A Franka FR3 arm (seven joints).
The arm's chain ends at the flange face. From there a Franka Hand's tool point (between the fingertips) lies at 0.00 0.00 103.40 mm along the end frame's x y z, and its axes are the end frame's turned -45 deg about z.
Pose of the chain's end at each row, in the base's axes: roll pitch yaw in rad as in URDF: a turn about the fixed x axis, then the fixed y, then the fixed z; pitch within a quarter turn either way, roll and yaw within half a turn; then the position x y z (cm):
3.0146, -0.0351, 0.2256, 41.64, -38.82, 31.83
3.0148, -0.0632, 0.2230, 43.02, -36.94, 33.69
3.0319, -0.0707, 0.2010, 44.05, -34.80, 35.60
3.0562, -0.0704, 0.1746, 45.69, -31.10, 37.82
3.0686, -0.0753, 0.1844, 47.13, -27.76, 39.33
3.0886, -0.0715, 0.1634, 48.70, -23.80, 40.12
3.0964, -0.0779, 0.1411, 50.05, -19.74, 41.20
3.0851, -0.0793, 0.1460, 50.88, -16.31, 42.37
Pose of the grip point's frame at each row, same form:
3.0268, 0.0647, 1.0050, 42.28, -40.02, 21.58
3.0072, 0.0446, 1.0014, 43.94, -38.07, 23.45
3.0140, 0.0273, 0.9808, 44.99, -35.76, 25.35
3.0315, 0.0104, 0.9564, 46.56, -31.84, 27.54
3.0368, -0.0018, 0.9671, 48.03, -28.36, 29.05
3.0536, -0.0132, 0.9475, 49.52, -24.22, 29.82
3.0546, -0.0232, 0.9257, 50.91, -20.09, 30.90
3.0456, -0.0162, 0.9299, 51.77, -16.77, 32.08

